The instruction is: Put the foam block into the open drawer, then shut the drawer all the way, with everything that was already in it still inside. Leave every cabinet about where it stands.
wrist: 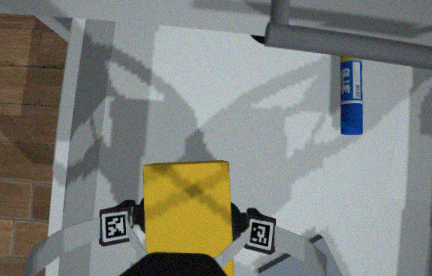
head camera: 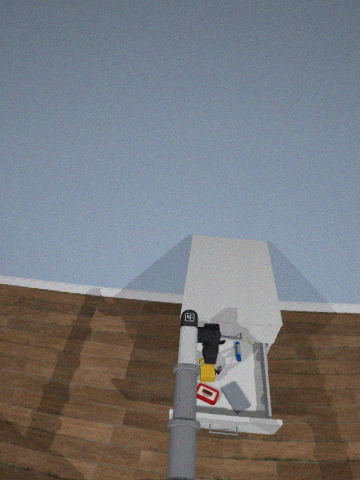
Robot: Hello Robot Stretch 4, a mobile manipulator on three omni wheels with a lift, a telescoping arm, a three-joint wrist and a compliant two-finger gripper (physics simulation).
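Frame: origin at the robot's base, x ahead, y up, z right, level; millimetres.
Seen in the pictures: hand at its tool point: (wrist: 191, 214) (head camera: 206, 372).
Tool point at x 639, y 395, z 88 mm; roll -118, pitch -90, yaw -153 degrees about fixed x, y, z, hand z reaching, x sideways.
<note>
A point is followed by its place in that frame.
The yellow foam block (head camera: 207, 373) @(x 614, y 439, z 88 mm) (wrist: 187, 200) @(x 660, y 438, z 86 mm) is between the two fingertips of my gripper (head camera: 209, 370) @(x 639, y 395, z 88 mm) (wrist: 189, 218) @(x 639, y 395, z 88 mm), which is shut on it. Block and gripper are over the left part of the open drawer (head camera: 245, 424) @(x 414, y 443, z 228 mm) (wrist: 64, 125) @(x 709, y 425, z -8 mm); how far the block is above the drawer floor is hard to tell. In the drawer lie a blue glue stick (head camera: 238, 351) @(x 755, y 384, z 237 mm) (wrist: 351, 95) @(x 750, y 383, z 233 mm) at the back right, a grey slab (head camera: 235, 396) @(x 546, y 375, z 210 mm) (wrist: 312, 260) near the front, and a red-rimmed item (head camera: 207, 393) @(x 550, y 386, z 92 mm) at the front left, partly beside my arm.
The white cabinet (head camera: 230, 280) @(x 988, y 618, z 184 mm) stands against the blue wall behind the drawer. A grey bar handle (wrist: 350, 42) @(x 732, y 540, z 144 mm) on the cabinet front juts over the drawer's back part. The drawer's front panel has its own handle (head camera: 223, 433) @(x 389, y 409, z 150 mm). My arm (head camera: 184, 395) @(x 380, y 791, z -2 mm) passes over the drawer's left side.
</note>
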